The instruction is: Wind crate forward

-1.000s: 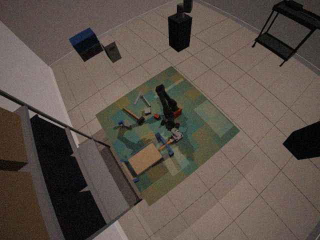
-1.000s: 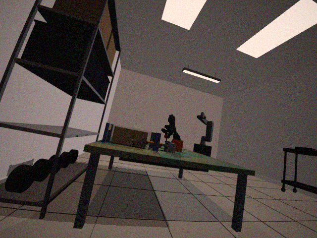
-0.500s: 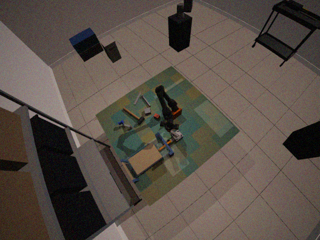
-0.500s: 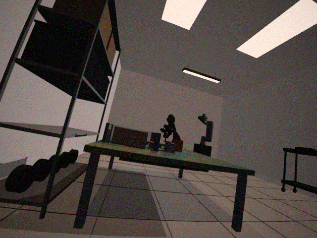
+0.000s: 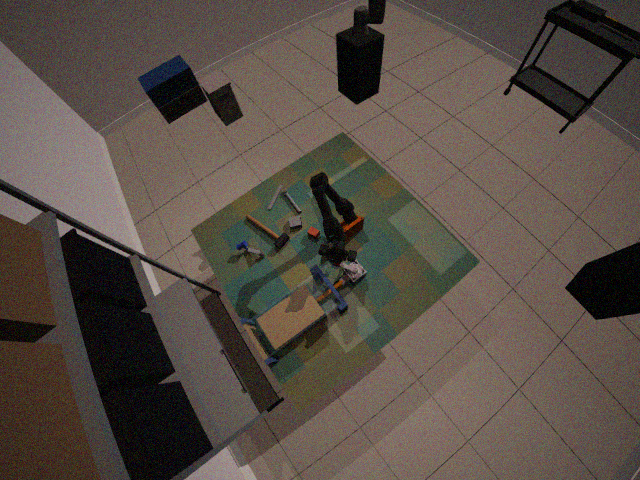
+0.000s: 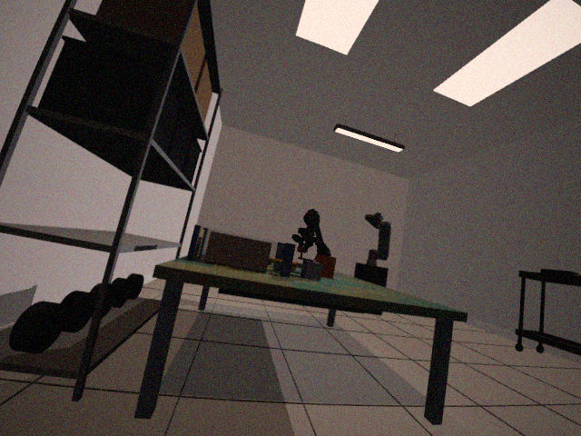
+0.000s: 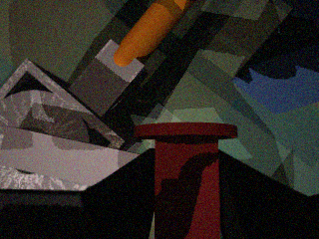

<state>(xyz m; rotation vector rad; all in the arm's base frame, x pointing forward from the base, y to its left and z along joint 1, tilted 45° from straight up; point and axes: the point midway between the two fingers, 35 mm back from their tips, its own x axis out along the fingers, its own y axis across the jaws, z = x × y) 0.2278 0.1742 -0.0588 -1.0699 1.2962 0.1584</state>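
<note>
Now: gripper tip 3 cm past the red-knobbed crank handle, 3 cm above it and 2 cm to the right of it. The rest, counted from my gripper tip: red knob: 1 cm to the right, 1 cm behind; winch: 10 cm below, 8 cm behind, 7 cm to the left; grey block: 40 cm to the right, 12 cm below, 2 cm ahead.
</note>
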